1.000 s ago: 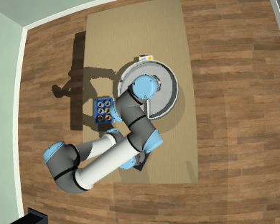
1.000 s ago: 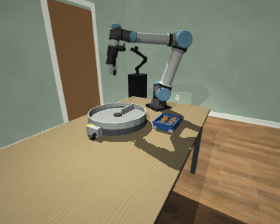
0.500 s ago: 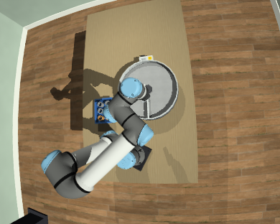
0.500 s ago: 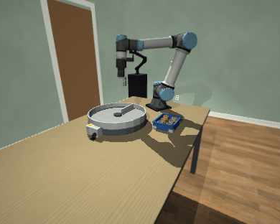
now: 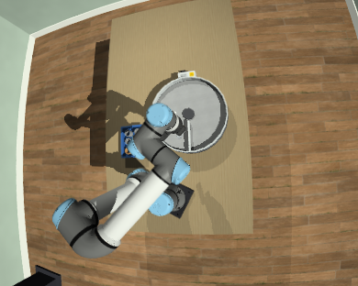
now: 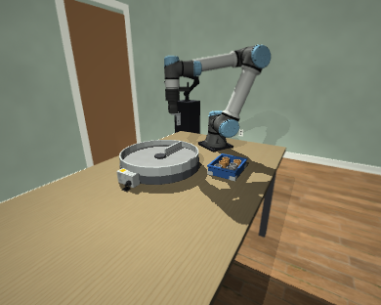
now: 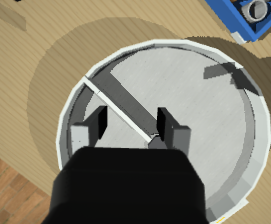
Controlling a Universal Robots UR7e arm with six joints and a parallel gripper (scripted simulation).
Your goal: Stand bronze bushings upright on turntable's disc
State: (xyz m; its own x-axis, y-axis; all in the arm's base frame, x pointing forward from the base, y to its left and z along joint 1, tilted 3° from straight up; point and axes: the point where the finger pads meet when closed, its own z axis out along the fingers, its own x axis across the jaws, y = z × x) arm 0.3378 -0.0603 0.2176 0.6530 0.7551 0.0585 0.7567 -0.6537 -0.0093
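Right now my hand is 31 cm to the right of the blue crate, 21 cm above it and 3 cm past it. The rest, counted from my hand: turntable (18 cm below, 13 cm ahead, 2 cm to the right).
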